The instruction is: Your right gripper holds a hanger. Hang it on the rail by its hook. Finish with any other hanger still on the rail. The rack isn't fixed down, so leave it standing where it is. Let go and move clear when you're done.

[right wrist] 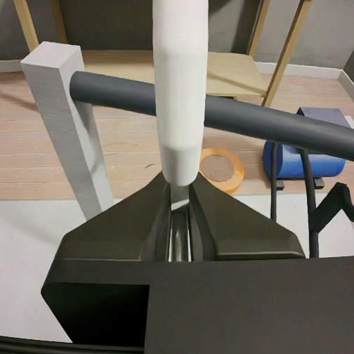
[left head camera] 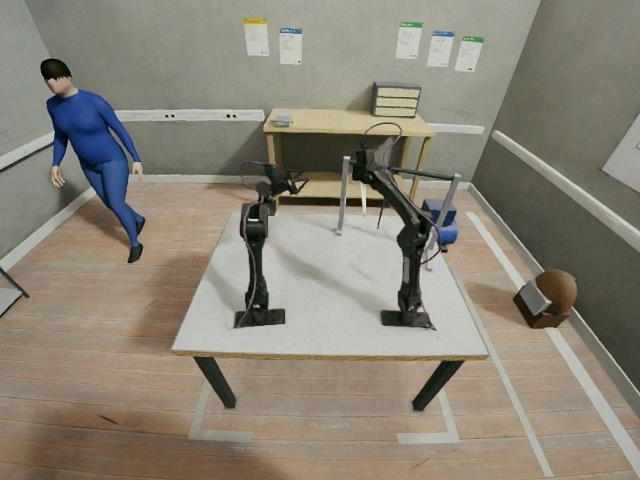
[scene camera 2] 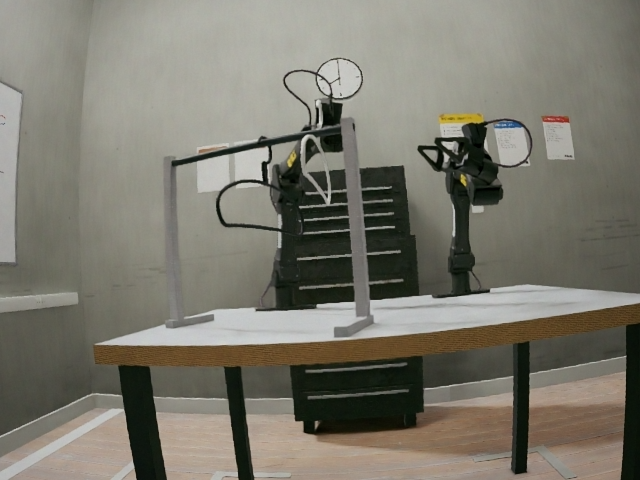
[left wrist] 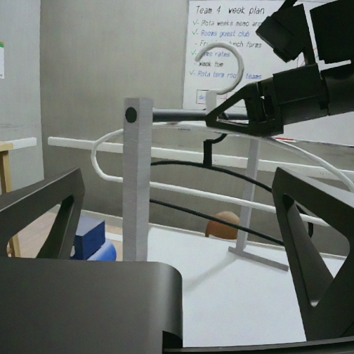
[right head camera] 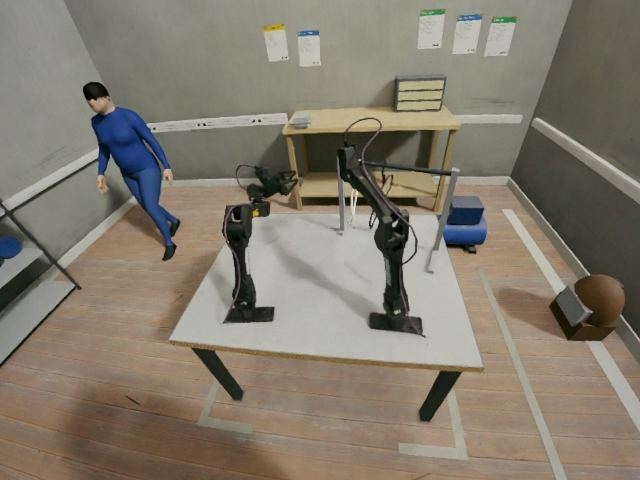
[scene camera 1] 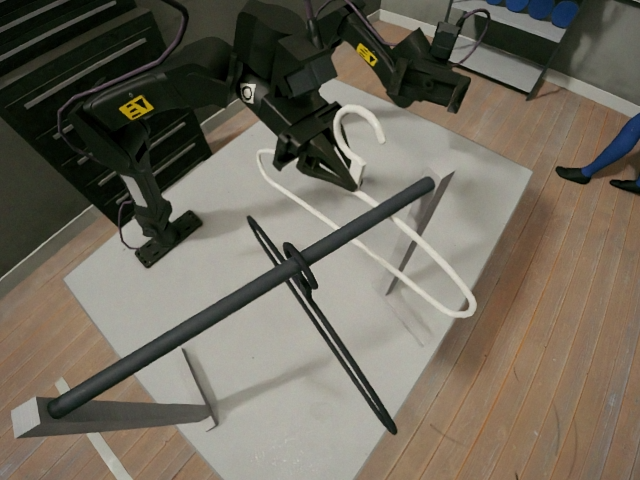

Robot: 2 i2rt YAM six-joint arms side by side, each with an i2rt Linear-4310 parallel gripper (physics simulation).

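Frame: origin at the left arm's base, x ahead, y left, z up, level; millimetres.
Seen in the pictures: left gripper, fingertip midpoint: [left head camera: 305, 174] [scene camera 2: 425, 144] [right head camera: 297, 175] [scene camera 1: 425, 93]; right gripper, fingertip midpoint: [scene camera 2: 318, 141] [scene camera 1: 358, 187]; left arm's base, origin of the base link: [left head camera: 260, 318] [scene camera 2: 461, 295] [right head camera: 250, 315]; right arm's base, origin of the base link: [left head camera: 405, 319] [scene camera 2: 285, 309] [right head camera: 395, 323] [scene camera 1: 169, 238].
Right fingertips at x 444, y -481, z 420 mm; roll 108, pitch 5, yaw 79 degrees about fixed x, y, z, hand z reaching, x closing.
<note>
Offsets run from my right fingertips to a thing's middle. "*": to the spot under its first point. Level surfaces: height alone.
My right gripper [scene camera 1: 356, 187] [left wrist: 205, 120] [right wrist: 179, 176] is shut on the white hanger {* 4 mm back, 1 mm right, 34 mm up} [scene camera 1: 357, 167] [left wrist: 241, 70] [right wrist: 180, 75] at the base of its hook. The hook stands above the level of the rail {* 70 mm back, 254 mm right, 10 mm up} [left head camera: 423, 173] [scene camera 1: 206, 317] [scene camera 2: 222, 152] [left wrist: 180, 115] [right wrist: 280, 126], on the arm's side, with its tip turned over toward the rail. Its body passes beneath the rail, near one end. A black hanger {* 5 mm ahead, 134 mm right, 46 mm down} [scene camera 1: 305, 289] [scene camera 2: 264, 170] [left wrist: 207, 152] hangs by its hook near the rail's middle. My left gripper [left head camera: 300, 184] [scene camera 2: 428, 144] is open and empty.
The rack's grey posts {* 109 mm back, 377 mm right, 203 mm down} [scene camera 2: 173, 242] [left wrist: 136, 180] [right wrist: 70, 125] stand upright on feet on the white table {419 mm down} [left head camera: 310, 330]. The nearer post in the left wrist view shows between my open left fingers. A wooden workbench [right head camera: 372, 118] stands behind the table, with a blue machine [right head camera: 465, 229] beyond the right edge.
</note>
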